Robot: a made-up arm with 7 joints. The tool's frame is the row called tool. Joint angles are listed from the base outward.
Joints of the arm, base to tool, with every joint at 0 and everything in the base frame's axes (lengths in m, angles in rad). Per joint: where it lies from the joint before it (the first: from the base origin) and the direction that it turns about. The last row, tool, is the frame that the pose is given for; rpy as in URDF.
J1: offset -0.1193 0.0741 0.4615 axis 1 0 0
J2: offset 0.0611 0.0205 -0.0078 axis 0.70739 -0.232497 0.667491
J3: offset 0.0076 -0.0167 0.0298 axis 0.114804 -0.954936 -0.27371
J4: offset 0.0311 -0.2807 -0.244 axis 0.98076 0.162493 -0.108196
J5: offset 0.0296 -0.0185 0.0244 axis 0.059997 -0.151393 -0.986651
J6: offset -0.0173 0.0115 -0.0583 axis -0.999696 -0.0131 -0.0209
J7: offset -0.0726 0.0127 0.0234 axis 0 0 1
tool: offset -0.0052 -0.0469 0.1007 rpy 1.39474 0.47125 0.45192
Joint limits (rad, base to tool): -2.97..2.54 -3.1..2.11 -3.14..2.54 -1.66..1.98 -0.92..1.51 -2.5..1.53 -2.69..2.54
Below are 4 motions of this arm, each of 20 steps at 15 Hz.
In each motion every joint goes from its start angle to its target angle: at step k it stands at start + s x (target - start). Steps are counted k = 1, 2, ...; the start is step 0. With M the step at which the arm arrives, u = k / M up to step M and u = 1 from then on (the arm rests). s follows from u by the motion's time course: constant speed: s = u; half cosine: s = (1 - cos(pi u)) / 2; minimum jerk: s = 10 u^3 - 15 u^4 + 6 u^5.
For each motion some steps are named. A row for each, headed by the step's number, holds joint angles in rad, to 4 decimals.
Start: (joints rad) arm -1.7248 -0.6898 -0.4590 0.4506 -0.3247 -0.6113 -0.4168
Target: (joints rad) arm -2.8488 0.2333 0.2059 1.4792 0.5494 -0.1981 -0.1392
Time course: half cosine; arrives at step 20
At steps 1, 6, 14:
1: -1.7317 -0.6841 -0.4549 0.4569 -0.3193 -0.6088 -0.4151
6: -1.9565 -0.4995 -0.3220 0.6626 -0.1445 -0.5261 -0.3596
14: -2.6171 0.0430 0.0689 1.2672 0.3692 -0.2833 -0.1964

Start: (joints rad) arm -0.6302 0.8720 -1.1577 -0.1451 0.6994 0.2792 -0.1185
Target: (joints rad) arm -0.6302 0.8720 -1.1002 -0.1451 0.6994 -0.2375 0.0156
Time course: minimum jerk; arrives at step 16
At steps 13, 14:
13: -0.6302 0.8720 -1.1030 -0.1451 0.6994 -0.2123 0.0091
14: -0.6302 0.8720 -1.1011 -0.1451 0.6994 -0.2292 0.0134

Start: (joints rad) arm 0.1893 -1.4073 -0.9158 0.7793 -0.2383 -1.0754 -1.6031
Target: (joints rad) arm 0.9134 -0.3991 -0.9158 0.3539 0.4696 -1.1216 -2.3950
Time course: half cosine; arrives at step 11
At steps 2, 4, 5, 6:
2: 0.2468 -1.3273 -0.9158 0.7455 -0.1821 -1.0791 -1.6660
4: 0.4009 -1.1126 -0.9158 0.6550 -0.0314 -1.0889 -1.8346
5: 0.4998 -0.9749 -0.9158 0.5969 0.0653 -1.0952 -1.9427
6: 0.6029 -0.8315 -0.9158 0.5363 0.1660 -1.1018 -2.0554

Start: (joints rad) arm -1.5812 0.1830 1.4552 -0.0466 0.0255 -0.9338 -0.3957
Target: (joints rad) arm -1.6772 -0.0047 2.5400 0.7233 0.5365 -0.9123 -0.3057
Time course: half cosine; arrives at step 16
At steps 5, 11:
5: -1.6025 0.1413 1.6963 0.1245 0.1391 -0.9290 -0.3757
11: -1.6559 0.0370 2.2989 0.5522 0.4229 -0.9171 -0.3257

